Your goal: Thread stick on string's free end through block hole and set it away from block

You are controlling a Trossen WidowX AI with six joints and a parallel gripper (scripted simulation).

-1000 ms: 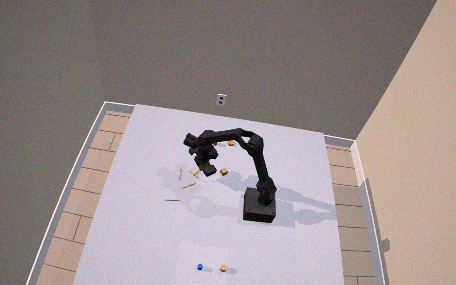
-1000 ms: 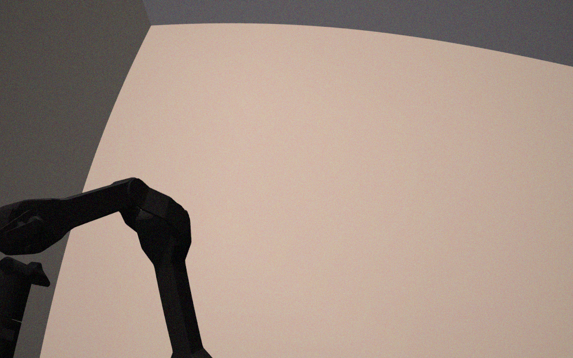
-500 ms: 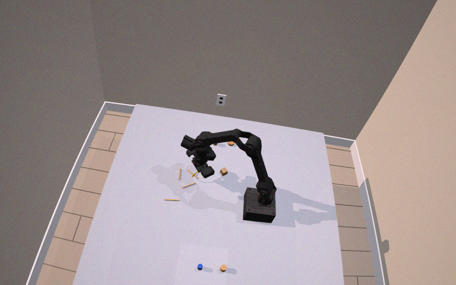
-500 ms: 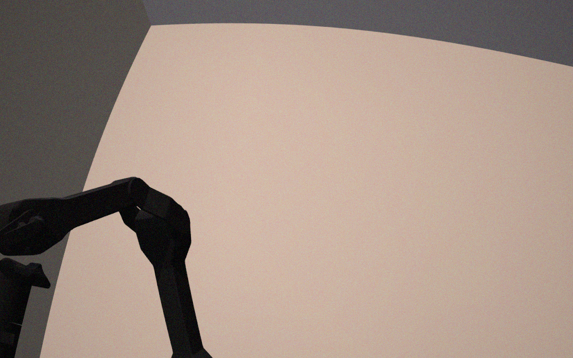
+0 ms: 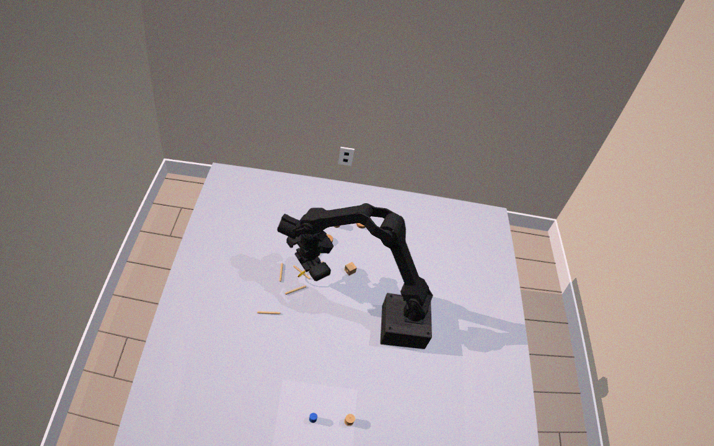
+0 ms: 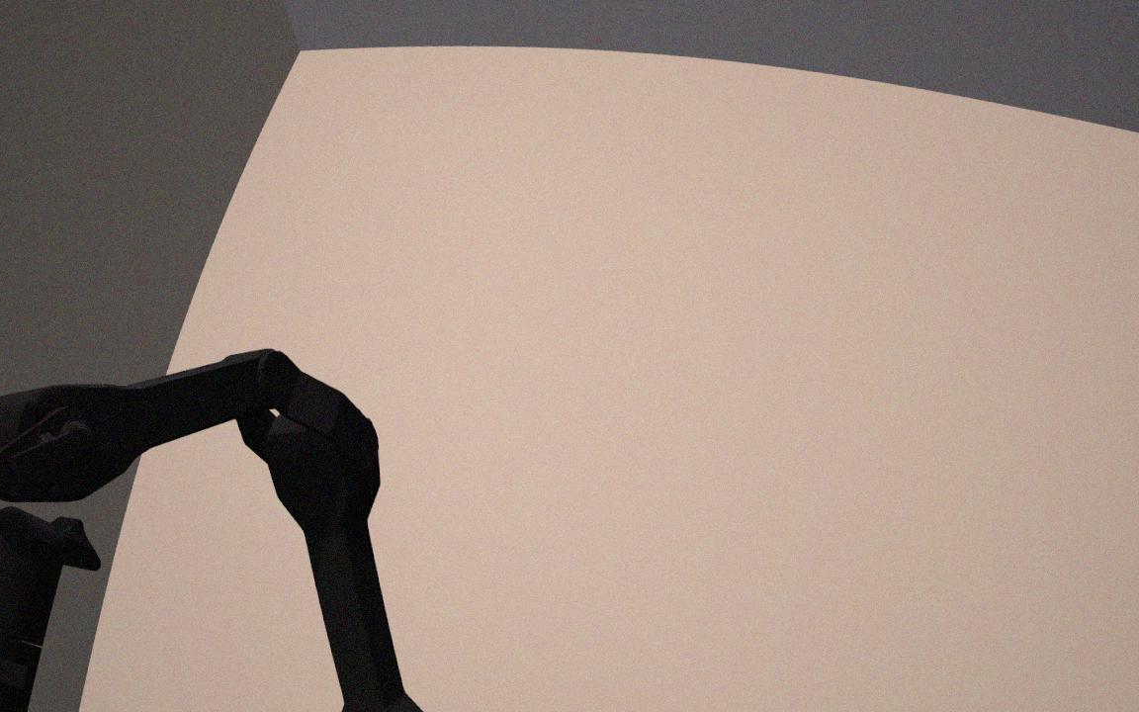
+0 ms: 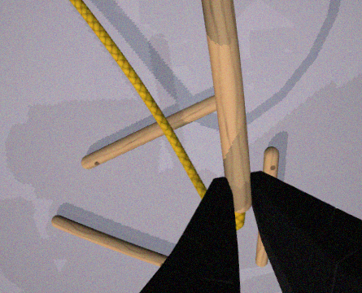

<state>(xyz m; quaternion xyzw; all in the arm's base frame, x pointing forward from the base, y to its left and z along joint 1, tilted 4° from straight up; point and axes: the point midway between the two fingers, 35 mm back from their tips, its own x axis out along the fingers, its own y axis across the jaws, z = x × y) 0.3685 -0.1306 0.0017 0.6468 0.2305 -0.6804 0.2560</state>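
Right now the wooden block is 150 mm behind my gripper tip, 70 mm to the right of it and 40 mm below it. Round my gripper tip: thin wooden stick: 10 mm behind, 10 mm to the right; then blue peg: 90 mm behind, 500 mm to the left, 40 mm below; then round wooden button: 50 mm behind, 190 mm to the right, 50 mm below.
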